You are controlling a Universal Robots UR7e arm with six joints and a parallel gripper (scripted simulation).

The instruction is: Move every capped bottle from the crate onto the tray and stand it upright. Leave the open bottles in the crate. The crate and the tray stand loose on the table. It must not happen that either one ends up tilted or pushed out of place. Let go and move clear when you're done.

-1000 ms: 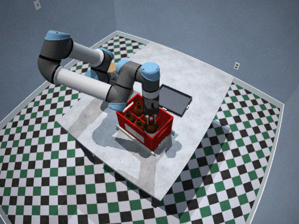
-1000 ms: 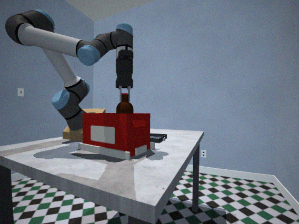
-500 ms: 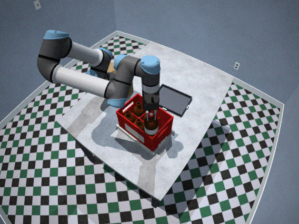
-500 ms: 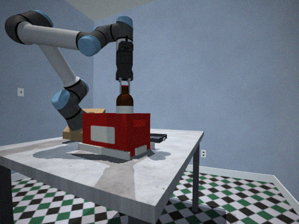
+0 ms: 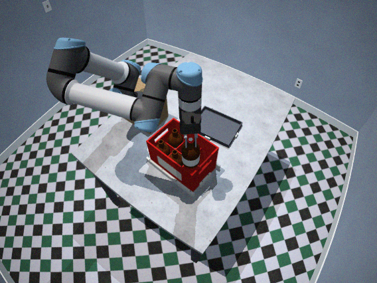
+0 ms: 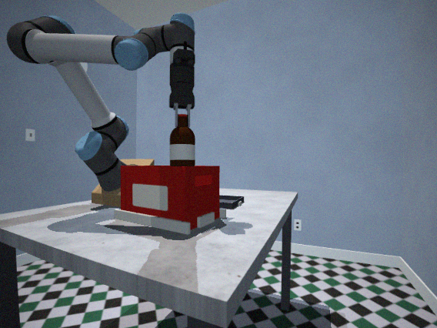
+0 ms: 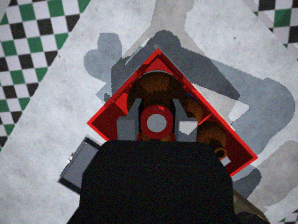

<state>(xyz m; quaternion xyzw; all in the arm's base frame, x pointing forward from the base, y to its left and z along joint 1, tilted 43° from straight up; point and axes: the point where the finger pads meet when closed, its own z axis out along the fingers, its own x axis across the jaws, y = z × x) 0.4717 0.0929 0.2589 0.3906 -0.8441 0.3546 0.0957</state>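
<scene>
Now: hand 60 mm above the capped bottle. Round my hand: dark tray 350 mm to the left, 300 mm below, 120 mm behind; crate 220 mm below, 90 mm behind, 40 mm to the left.
</scene>
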